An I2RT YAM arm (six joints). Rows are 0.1 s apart.
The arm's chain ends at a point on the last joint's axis. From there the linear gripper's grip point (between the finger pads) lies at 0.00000 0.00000 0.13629 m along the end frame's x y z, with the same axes.
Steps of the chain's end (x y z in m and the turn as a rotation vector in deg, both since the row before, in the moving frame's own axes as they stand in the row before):
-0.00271 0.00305 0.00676 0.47 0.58 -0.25
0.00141 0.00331 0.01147 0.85 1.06 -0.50
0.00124 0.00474 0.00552 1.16 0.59 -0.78
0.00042 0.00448 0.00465 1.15 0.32 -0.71
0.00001 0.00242 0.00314 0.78 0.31 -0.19
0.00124 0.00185 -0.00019 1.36 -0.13 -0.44
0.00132 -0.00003 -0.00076 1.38 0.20 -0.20
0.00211 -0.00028 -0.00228 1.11 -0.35 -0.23
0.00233 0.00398 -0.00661 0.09 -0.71 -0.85
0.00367 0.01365 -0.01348 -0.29 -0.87 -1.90
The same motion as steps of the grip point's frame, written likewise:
-0.00133 0.00193 0.00675 0.47 0.58 -0.25
0.00392 0.00128 0.01143 0.85 1.06 -0.50
0.00262 0.00197 0.00548 1.16 0.59 -0.78
0.00116 0.00174 0.00462 1.15 0.32 -0.71
0.00074 0.00056 0.00313 0.78 0.31 -0.19
0.00092 -0.00138 -0.00023 1.36 -0.13 -0.44
0.00179 -0.00331 -0.00080 1.38 0.20 -0.20
0.00127 -0.00292 -0.00231 1.11 -0.35 -0.23
0.00064 0.00378 -0.00662 0.09 -0.71 -0.85
0.00161 0.01437 -0.01350 -0.29 -0.87 -1.90

